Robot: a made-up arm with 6 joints. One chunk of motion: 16 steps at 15 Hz.
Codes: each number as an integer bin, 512 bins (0 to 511) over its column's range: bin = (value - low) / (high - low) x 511, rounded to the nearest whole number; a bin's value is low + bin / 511 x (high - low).
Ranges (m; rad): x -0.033..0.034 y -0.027..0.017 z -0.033..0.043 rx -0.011..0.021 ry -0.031..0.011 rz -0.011..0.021
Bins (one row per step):
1: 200 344 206 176 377 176
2: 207 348 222 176 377 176
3: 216 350 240 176 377 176
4: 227 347 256 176 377 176
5: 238 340 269 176 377 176
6: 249 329 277 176 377 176
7: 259 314 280 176 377 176
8: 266 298 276 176 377 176
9: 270 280 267 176 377 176
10: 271 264 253 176 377 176
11: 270 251 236 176 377 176
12: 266 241 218 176 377 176
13: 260 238 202 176 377 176
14: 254 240 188 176 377 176
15: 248 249 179 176 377 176
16: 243 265 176 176 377 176
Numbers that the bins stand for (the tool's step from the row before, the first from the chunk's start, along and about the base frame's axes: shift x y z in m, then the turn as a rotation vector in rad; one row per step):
1: -0.00678 0.00262 -0.00236 0.00002 -0.00001 0.00002
2: -0.00586 0.00296 0.00002 0.00002 -0.00001 0.00002
3: -0.00468 0.00314 0.00269 0.00002 -0.00001 0.00002
4: -0.00324 0.00288 0.00507 0.00002 -0.00001 0.00002
5: -0.00179 0.00228 0.00701 0.00002 -0.00001 0.00002
6: -0.00035 0.00133 0.00820 0.00002 -0.00001 0.00002
7: 0.00096 0.00004 0.00864 0.00002 -0.00001 0.00002
8: 0.00188 -0.00134 0.00805 0.00002 -0.00001 0.00002
9: 0.00240 -0.00289 0.00671 0.00002 -0.00001 0.00002
10: 0.00253 -0.00427 0.00463 0.00002 -0.00001 0.00002
11: 0.00240 -0.00539 0.00210 0.00002 -0.00001 0.00002
12: 0.00188 -0.00625 -0.00058 0.00002 -0.00001 0.00002
13: 0.00109 -0.00651 -0.00296 0.00002 -0.00001 0.00002
14: 0.00030 -0.00633 -0.00504 0.00002 -0.00001 0.00002
15: -0.00048 -0.00556 -0.00638 0.00002 -0.00001 0.00002
16: -0.00114 -0.00418 -0.00682 0.00002 -0.00001 0.00002

